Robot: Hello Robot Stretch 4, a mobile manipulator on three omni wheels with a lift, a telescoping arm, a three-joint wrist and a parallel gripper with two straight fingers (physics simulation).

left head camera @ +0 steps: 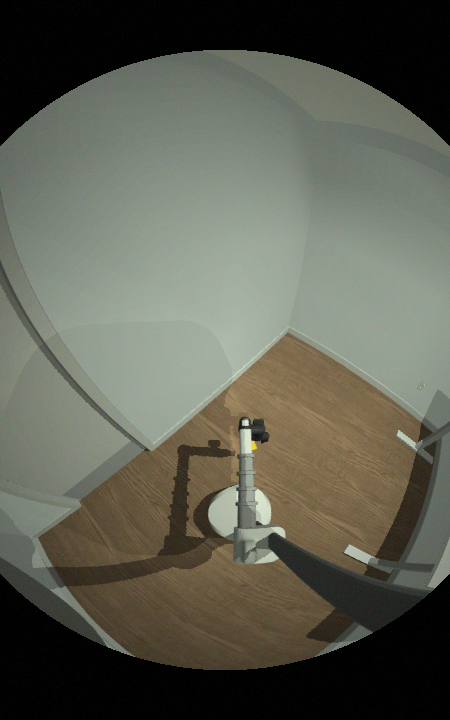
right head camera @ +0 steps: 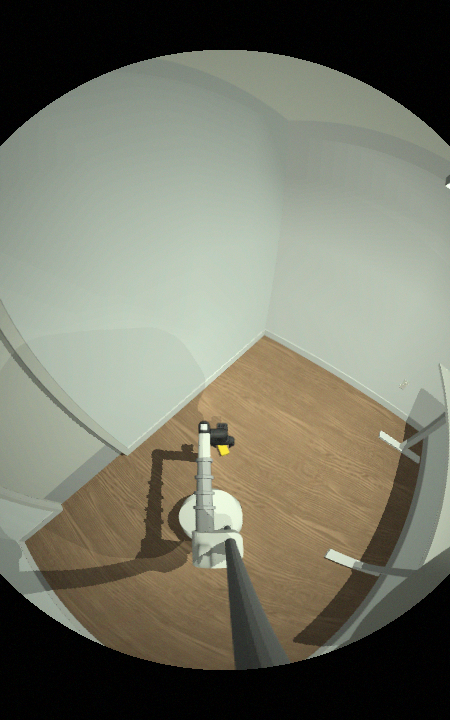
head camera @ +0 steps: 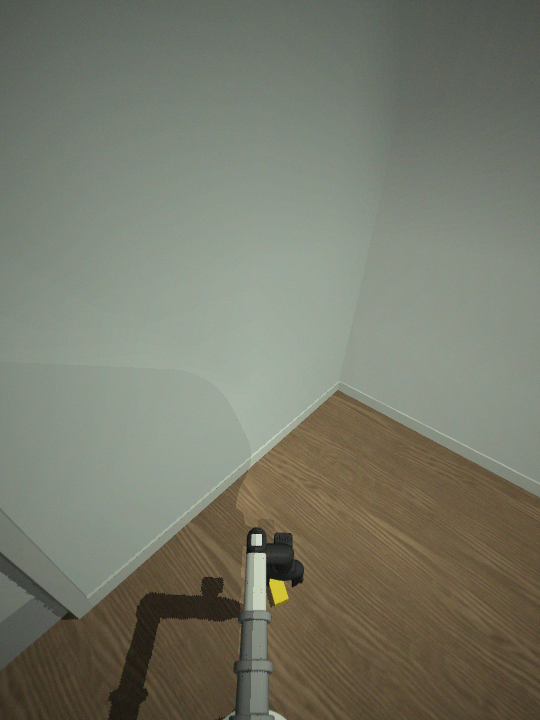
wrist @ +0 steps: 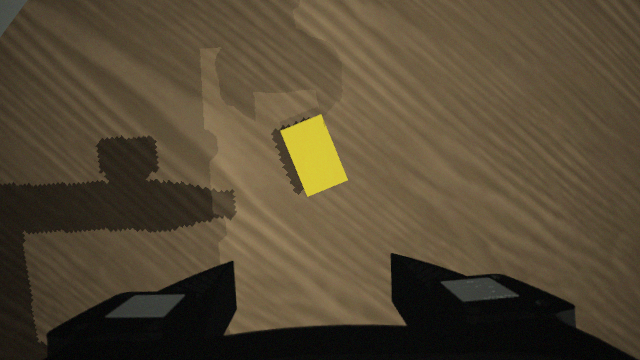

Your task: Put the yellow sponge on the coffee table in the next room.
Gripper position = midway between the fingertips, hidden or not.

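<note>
A yellow sponge (wrist: 309, 143) is here for me to see, and so is my gripper (wrist: 313, 281).
</note>
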